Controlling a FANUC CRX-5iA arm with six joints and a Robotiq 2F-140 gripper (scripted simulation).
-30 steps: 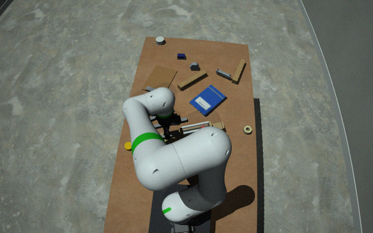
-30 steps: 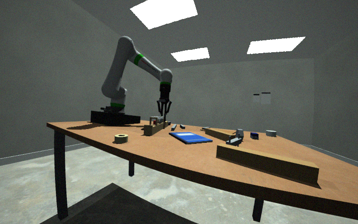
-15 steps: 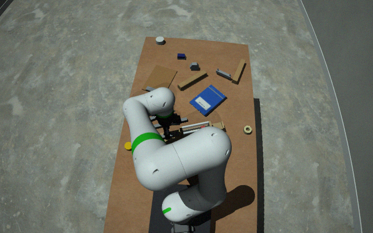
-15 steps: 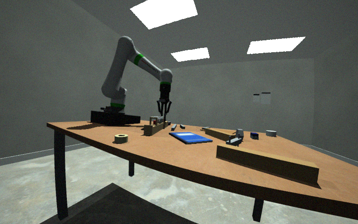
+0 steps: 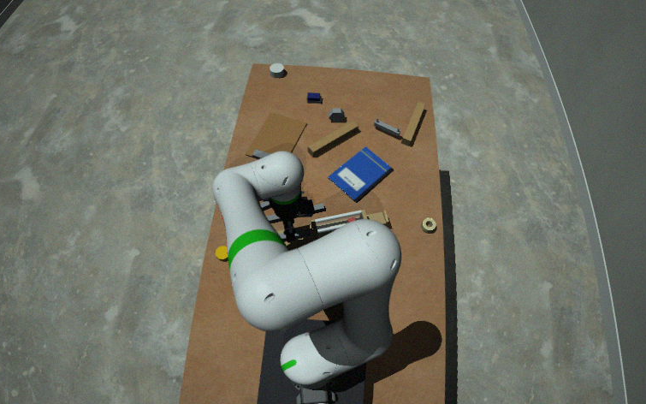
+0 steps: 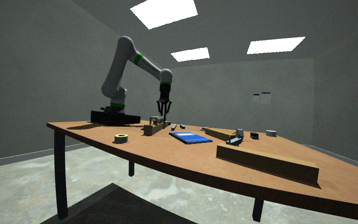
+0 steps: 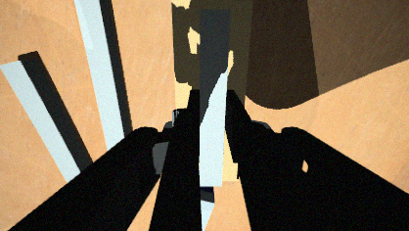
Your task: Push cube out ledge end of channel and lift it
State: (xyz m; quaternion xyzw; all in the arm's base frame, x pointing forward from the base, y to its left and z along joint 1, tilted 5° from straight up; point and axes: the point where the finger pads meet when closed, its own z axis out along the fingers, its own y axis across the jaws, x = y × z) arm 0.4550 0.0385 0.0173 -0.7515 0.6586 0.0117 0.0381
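The thin pale grey stick is 16 cm ahead of my hand, 7 cm below it and 6 cm to the left of it. Round my hand: short grey bar (3 cm below); then red cube (21 cm to the right, 3 cm below, 3 cm ahead); then wooden channel (17 cm to the right, 3 cm below, 2 cm ahead).
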